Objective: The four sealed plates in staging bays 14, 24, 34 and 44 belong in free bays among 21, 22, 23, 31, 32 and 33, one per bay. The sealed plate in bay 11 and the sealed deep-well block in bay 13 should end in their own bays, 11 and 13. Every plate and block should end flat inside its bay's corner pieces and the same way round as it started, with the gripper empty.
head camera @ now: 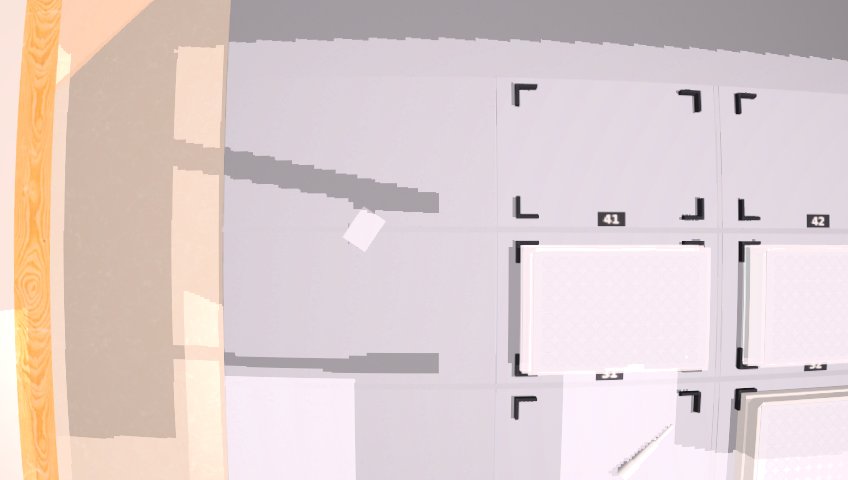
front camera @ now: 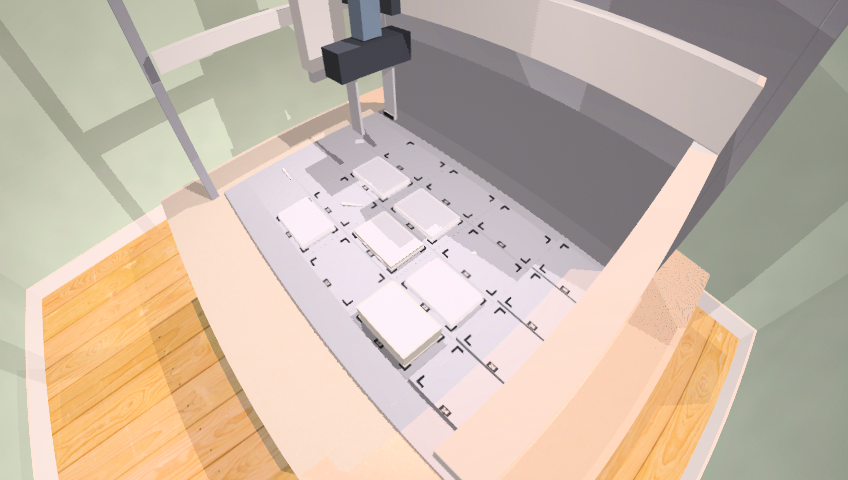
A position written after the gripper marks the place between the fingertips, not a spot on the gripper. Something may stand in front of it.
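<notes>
A small white card (head camera: 365, 227) belongs to the scene, as does a deep-well block (front camera: 406, 330). In the head camera view the block is out of frame. The gripper (front camera: 375, 123) is visible too.
</notes>
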